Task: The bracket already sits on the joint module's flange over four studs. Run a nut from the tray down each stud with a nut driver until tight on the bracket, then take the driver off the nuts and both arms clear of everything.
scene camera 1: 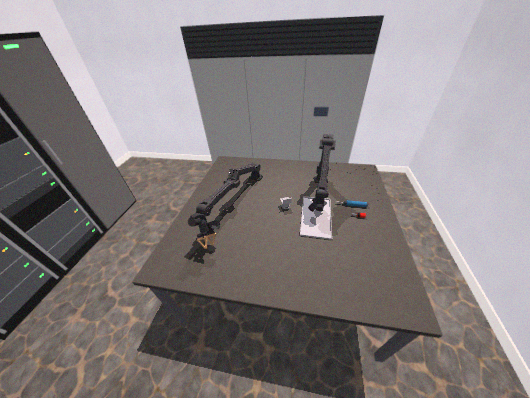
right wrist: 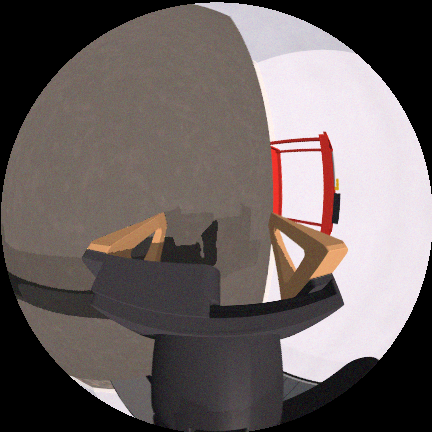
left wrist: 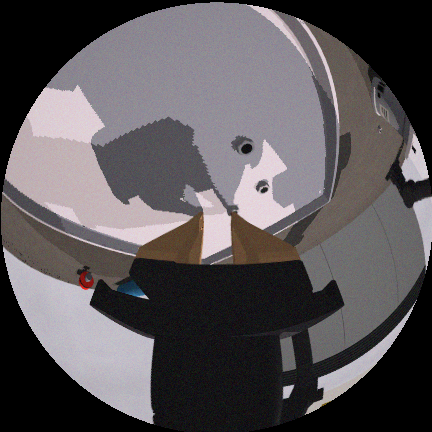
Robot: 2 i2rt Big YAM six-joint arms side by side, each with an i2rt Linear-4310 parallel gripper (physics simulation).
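Places are measured from the left arm's base along level axes (x back, y right, z up), in centimetres.
Pixels of known places: left gripper, fingertip midpoint: (left wrist: 216, 217); right gripper, fingertip midpoint: (scene camera 1: 209, 246) (right wrist: 217, 218); right arm's base, link origin: (scene camera 1: 255, 177) (left wrist: 391, 168).
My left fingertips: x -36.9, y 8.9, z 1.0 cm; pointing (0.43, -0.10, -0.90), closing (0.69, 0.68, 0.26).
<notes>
For each thing: its middle in the pictures, then the offset to it from my left fingertips. Level surfaces: height alone.
- white tray, body centre: (left wrist: 106, 118) (scene camera 1: 316, 215) dx -10.7, dy +3.6, dz -0.2 cm
- nut, body centre: (left wrist: 232, 210) dx +1.0, dy +1.1, dz -0.3 cm
- joint module with bracket, body centre: (scene camera 1: 285, 199) dx +1.6, dy +26.3, dz +7.2 cm
- blue-handled driver, body centre: (left wrist: 138, 286) (scene camera 1: 351, 203) dx +1.2, dy -27.0, dz +1.0 cm
- red-handled driver, body centre: (left wrist: 86, 279) (scene camera 1: 358, 214) dx -11.6, dy -28.2, dz +0.7 cm
- dark table, surface height: dz -1.0 cm
The white tray (scene camera 1: 316, 232) (left wrist: 200, 60) lies right of centre. My left gripper (scene camera 1: 314, 209) (left wrist: 216, 217) is low over it, fingers slightly apart with a visible gap, holding nothing. One nut (left wrist: 233, 210) is at the tip of its finger on the right of the left wrist view; two more nuts (left wrist: 245, 147) (left wrist: 262, 187) lie farther in. The joint module with bracket (scene camera 1: 285, 202) stands left of the tray; studs are too small to tell. A blue-handled driver (scene camera 1: 356, 204) (left wrist: 132, 288) and a red-handled driver (scene camera 1: 362, 215) (left wrist: 86, 280) lie right of the tray. My right gripper (scene camera 1: 206, 241) (right wrist: 217, 218) is wide open and empty.
The dark table (scene camera 1: 280, 270) carries both arms. The right arm reaches along its left side, away from the tray and module. A red frame (right wrist: 327, 185) stands beyond the table in the right wrist view. A server rack (scene camera 1: 75, 100) stands at the far left.
</notes>
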